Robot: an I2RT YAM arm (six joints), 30 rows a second.
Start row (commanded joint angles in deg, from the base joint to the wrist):
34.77, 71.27, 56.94, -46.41, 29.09, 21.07
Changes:
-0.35, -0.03, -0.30, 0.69, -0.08, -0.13
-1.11, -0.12, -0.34, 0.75, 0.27, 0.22
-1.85, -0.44, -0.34, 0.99, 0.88, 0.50
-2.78, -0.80, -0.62, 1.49, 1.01, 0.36
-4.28, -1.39, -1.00, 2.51, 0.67, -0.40
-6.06, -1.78, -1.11, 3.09, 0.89, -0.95
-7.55, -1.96, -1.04, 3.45, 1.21, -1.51
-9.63, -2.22, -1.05, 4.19, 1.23, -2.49
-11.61, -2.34, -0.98, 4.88, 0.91, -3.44
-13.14, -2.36, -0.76, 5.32, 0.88, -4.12
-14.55, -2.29, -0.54, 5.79, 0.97, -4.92
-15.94, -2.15, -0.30, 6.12, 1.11, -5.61
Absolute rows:
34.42, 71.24, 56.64, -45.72, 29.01, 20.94
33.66, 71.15, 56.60, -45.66, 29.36, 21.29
32.92, 70.83, 56.60, -45.42, 29.97, 21.57
31.99, 70.47, 56.32, -44.92, 30.10, 21.43
30.49, 69.88, 55.94, -43.90, 29.76, 20.67
28.71, 69.49, 55.83, -43.32, 29.98, 20.12
27.22, 69.31, 55.90, -42.96, 30.30, 19.56
25.14, 69.05, 55.89, -42.22, 30.32, 18.58
23.16, 68.93, 55.96, -41.53, 30.00, 17.63
21.63, 68.91, 56.18, -41.09, 29.97, 16.95
20.22, 68.98, 56.40, -40.62, 30.06, 16.15
18.83, 69.12, 56.64, -40.29, 30.20, 15.46

